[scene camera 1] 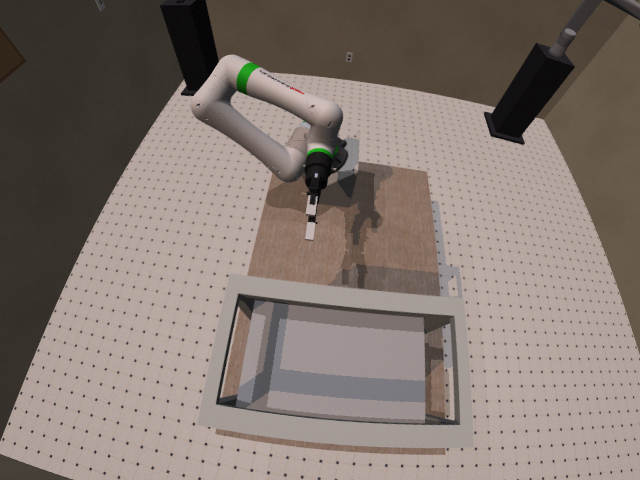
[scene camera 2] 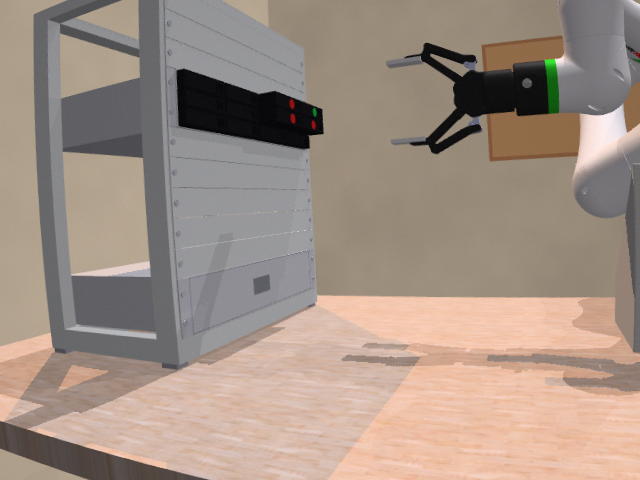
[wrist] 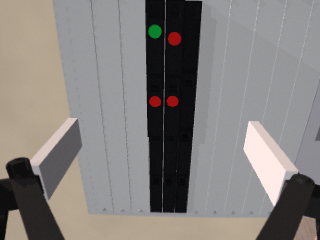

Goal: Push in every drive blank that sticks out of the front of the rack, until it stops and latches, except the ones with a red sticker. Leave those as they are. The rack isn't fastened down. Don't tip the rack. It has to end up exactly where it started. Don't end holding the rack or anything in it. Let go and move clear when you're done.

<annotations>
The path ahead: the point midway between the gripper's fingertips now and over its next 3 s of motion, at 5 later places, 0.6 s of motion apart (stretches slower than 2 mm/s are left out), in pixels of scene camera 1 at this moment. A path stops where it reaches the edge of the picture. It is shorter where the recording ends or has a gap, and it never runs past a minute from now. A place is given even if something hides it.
My gripper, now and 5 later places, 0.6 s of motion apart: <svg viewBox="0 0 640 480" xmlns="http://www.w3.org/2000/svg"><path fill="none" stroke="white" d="M309 228L312 249L314 270L302 270L282 269L281 276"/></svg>
</annotations>
